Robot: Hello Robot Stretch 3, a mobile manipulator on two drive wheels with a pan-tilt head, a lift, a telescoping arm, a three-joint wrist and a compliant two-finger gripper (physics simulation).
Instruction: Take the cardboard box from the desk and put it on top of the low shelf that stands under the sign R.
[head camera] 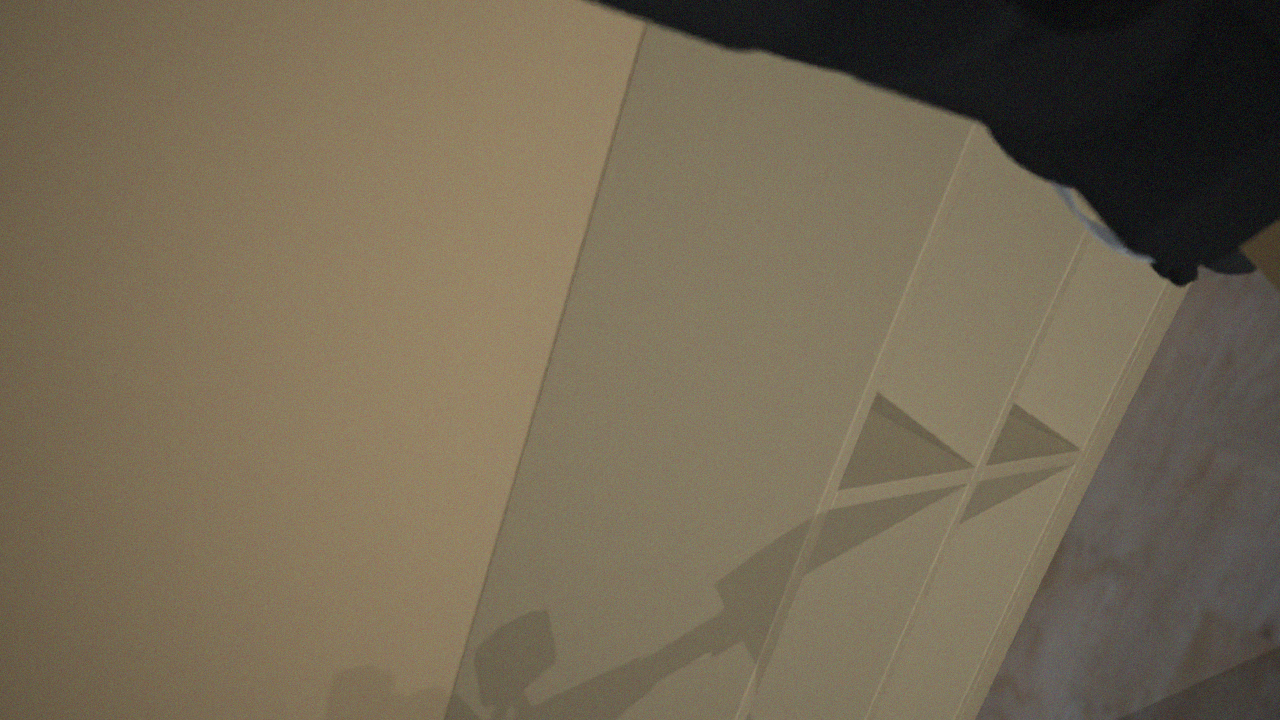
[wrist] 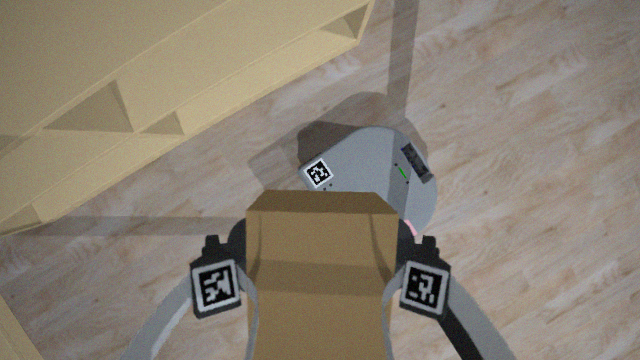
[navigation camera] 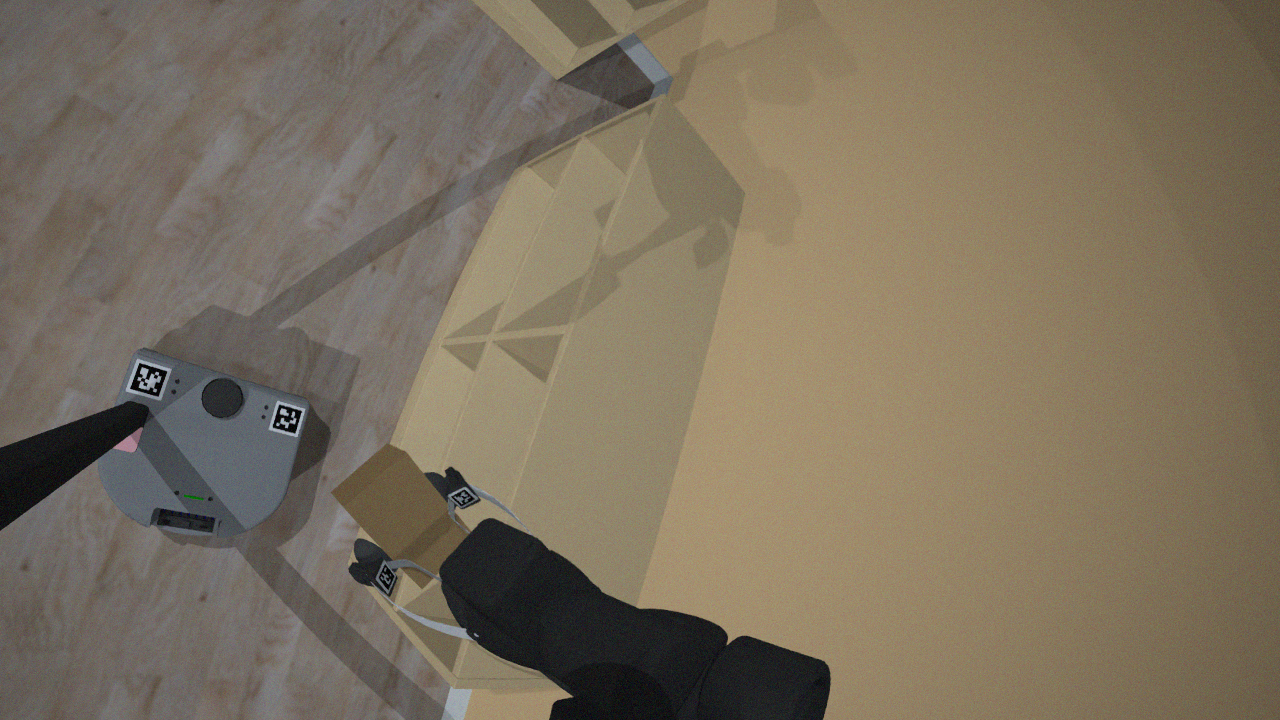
Path:
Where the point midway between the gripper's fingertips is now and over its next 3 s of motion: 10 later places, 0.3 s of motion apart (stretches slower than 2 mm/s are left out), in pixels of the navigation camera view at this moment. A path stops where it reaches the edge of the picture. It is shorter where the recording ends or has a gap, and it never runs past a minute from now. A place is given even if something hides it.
The gripper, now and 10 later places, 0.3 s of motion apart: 399,518; 404,518; 422,522; 451,525; 486,530; 522,535; 554,538; 583,541; 604,543; 616,543; 621,544

